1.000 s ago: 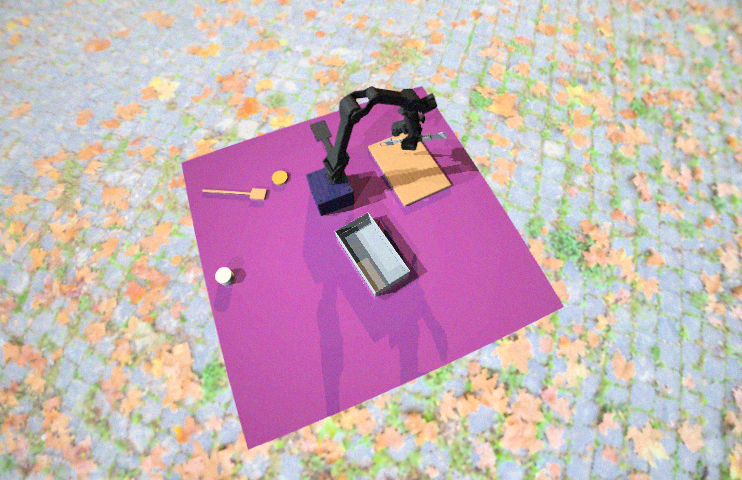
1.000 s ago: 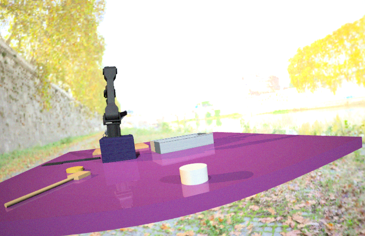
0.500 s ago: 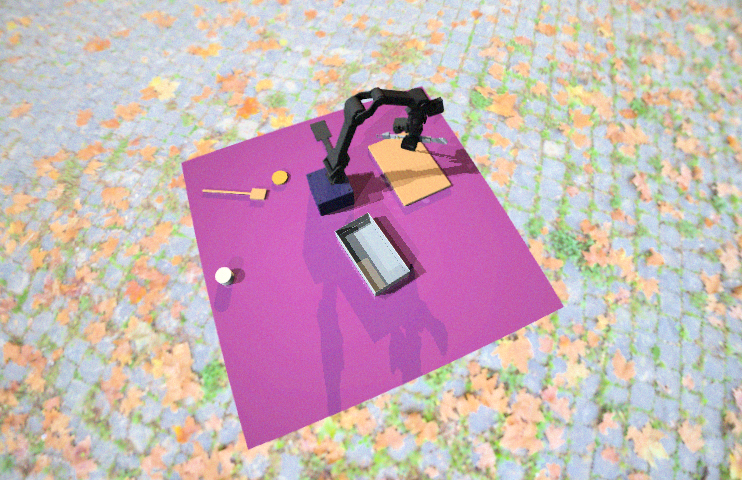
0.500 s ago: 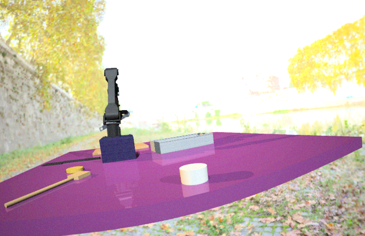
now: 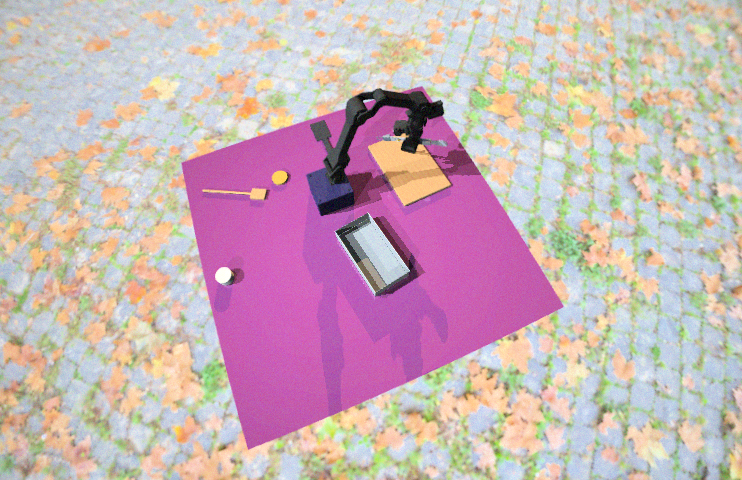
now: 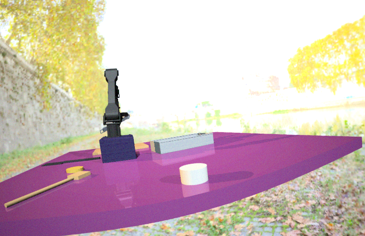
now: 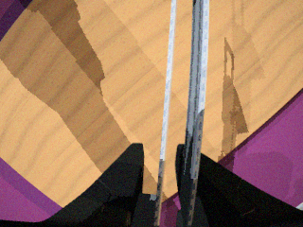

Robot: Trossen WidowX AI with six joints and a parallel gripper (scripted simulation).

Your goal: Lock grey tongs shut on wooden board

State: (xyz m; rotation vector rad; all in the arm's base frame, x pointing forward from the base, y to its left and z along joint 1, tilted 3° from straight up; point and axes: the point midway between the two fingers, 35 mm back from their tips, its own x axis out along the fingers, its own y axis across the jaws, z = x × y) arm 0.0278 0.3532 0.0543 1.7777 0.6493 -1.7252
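Right now my gripper tip is 130 mm above the wooden board. Round my gripper tip: grey roasting tin (320 mm ahead, 360 mm to the right, 110 mm below); yellow part (50 mm behind, 50 mm to the right, 20 mm above); black flat tool (300 mm behind, 290 mm to the right, 140 mm below).
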